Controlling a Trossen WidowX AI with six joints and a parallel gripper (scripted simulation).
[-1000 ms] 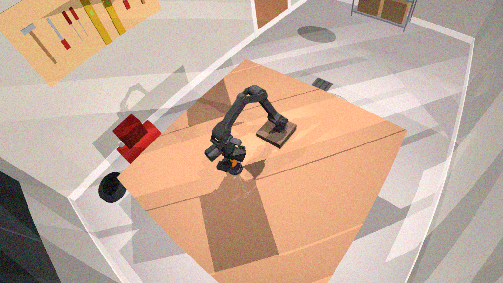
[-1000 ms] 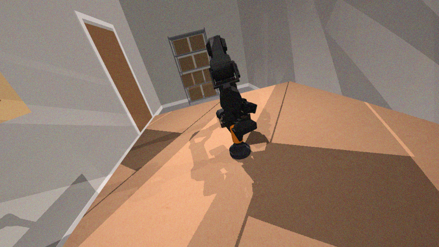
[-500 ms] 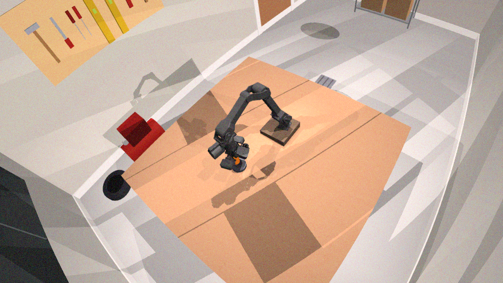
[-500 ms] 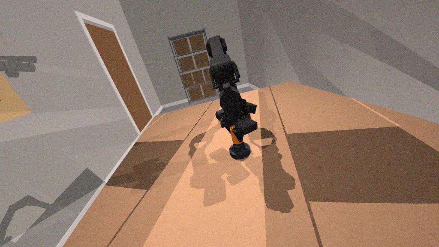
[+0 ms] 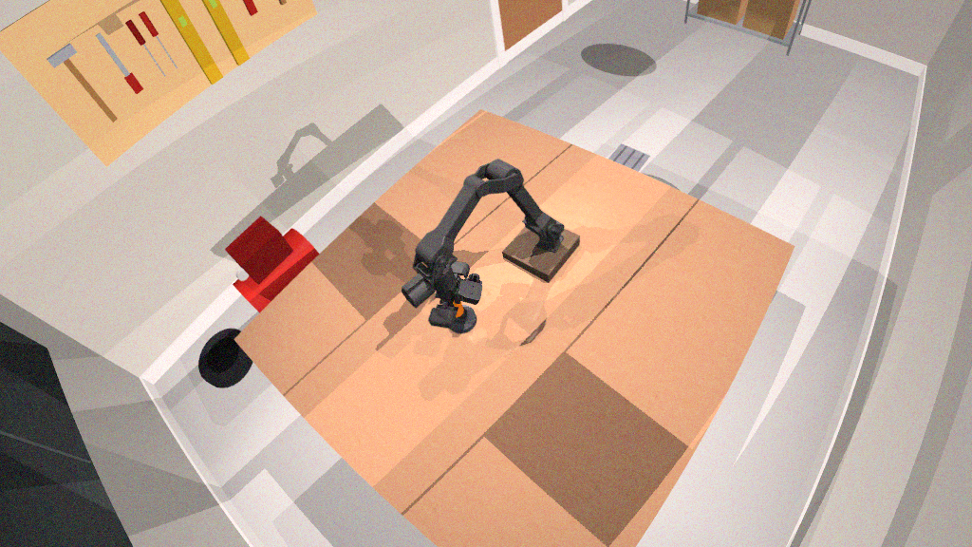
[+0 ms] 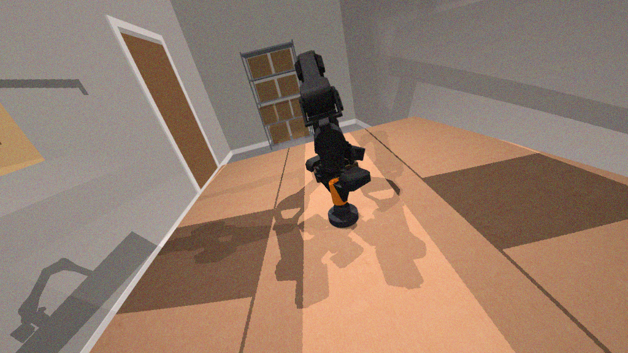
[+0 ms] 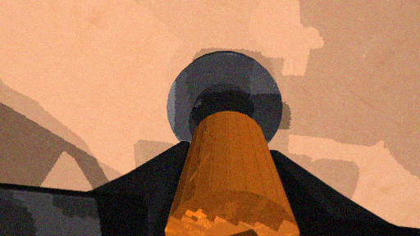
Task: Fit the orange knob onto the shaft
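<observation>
Right now my gripper tip is 20 mm below the orange knob. Round my gripper tip: dark round pedestal: 40 mm below.
</observation>
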